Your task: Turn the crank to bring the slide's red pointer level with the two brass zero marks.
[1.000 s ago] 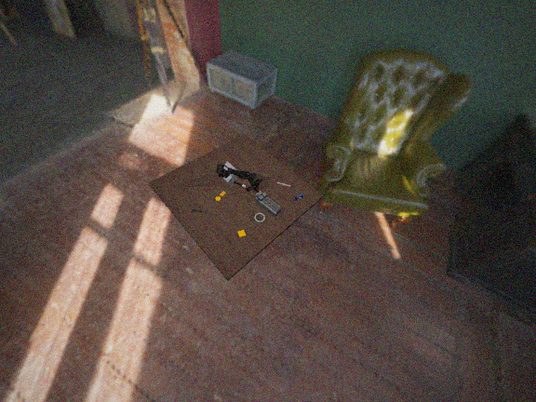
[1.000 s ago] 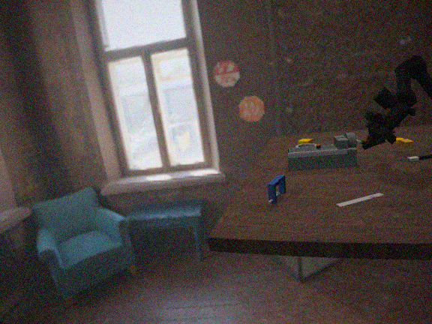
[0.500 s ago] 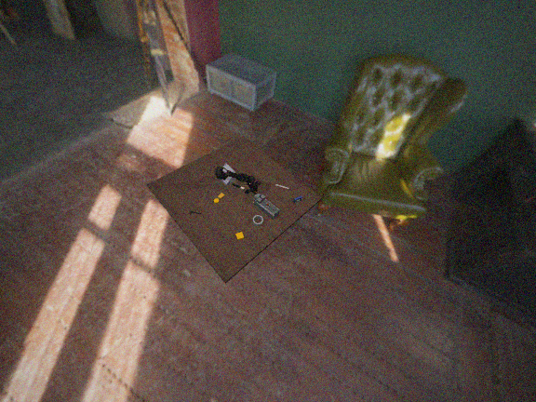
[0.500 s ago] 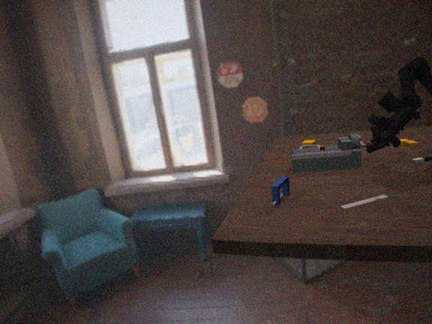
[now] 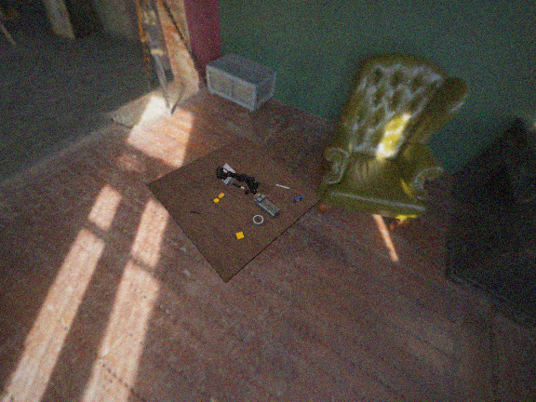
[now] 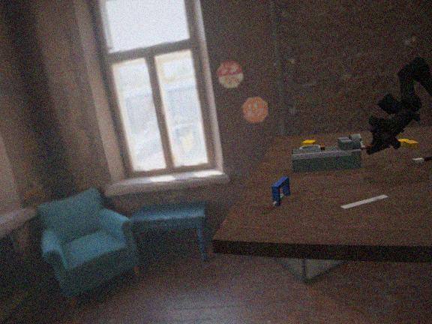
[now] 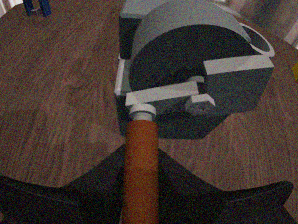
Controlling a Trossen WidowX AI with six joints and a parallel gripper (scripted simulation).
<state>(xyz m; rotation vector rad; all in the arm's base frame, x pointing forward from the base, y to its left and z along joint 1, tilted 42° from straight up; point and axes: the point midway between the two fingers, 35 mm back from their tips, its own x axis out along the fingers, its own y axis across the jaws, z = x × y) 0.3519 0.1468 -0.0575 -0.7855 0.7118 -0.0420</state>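
Now: the crank handle 2 cm behind my gripper tip and 2 cm above it. The rest, counted from my gripper tip: blue u-shaped piece 26 cm ahead, 35 cm to the left, 2 cm below; then white strip 2 cm ahead, 33 cm to the left, 5 cm below; then red pointer 17 cm ahead, 1 cm to the left, 3 cm above.
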